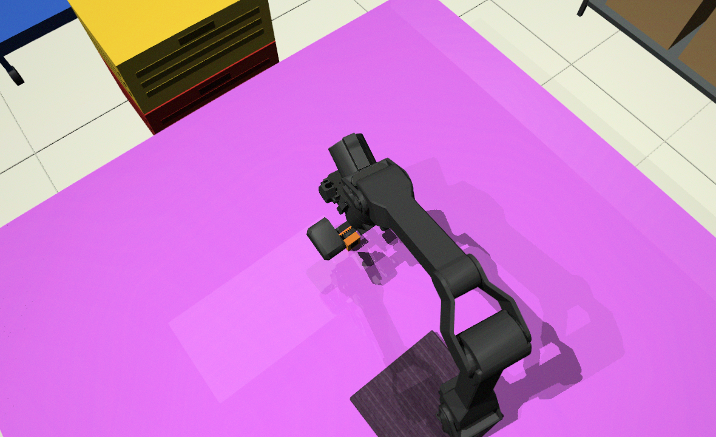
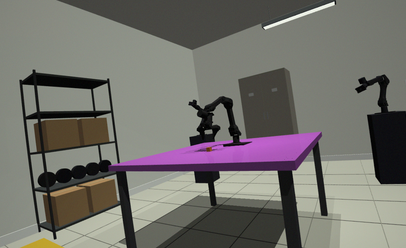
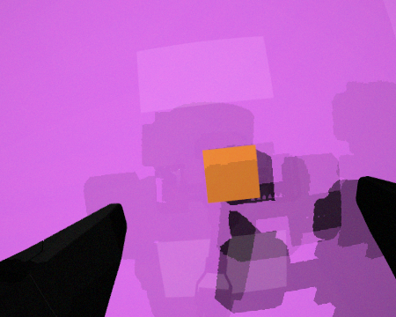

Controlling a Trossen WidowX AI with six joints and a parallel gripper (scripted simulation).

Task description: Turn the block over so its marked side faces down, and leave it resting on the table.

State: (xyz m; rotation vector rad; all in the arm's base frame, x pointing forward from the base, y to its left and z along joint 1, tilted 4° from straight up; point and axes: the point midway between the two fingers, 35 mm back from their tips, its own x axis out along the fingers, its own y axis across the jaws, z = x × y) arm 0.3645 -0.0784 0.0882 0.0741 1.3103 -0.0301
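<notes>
The block is 7 cm below my gripper tip.
</notes>
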